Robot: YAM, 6 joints.
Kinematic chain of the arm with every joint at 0, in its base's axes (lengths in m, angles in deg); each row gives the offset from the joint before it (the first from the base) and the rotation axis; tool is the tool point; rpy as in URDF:
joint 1: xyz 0 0 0.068 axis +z
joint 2: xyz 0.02 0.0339 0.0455 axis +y
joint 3: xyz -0.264 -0.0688 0 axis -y
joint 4: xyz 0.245 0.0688 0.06 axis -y
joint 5: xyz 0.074 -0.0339 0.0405 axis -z
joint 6: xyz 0.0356 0 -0.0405 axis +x
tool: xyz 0 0 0 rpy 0 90 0
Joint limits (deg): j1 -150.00..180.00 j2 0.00..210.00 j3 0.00..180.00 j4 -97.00..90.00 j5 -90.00..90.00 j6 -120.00..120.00
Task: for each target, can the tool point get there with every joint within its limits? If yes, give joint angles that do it. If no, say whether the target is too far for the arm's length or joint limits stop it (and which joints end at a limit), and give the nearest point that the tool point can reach.
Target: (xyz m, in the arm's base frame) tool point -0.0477 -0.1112 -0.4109
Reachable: no: joint limits stop it (at a limit: joint 2) | nearest point -0.0539 -0.1256 -0.3626 | short by 0.051 m
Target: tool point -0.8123 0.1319 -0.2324
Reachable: no: too far | nearest point -0.5871 0.0953 -0.1341 | short by 0.248 m
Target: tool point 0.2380 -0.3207 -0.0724
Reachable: yes | joints -56.59 149.56 73.24 6.34 -38.34 -40.92
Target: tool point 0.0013 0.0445 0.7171
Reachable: yes | joints -75.36 76.90 163.60 -20.25 -20.66 -35.59
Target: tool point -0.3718 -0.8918 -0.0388
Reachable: no: too far | nearest point -0.2455 -0.5888 0.0140 | short by 0.333 m
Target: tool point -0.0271 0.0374 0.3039
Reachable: yes | joints 132.33 22.45 49.52 -70.70 8.26 -15.77
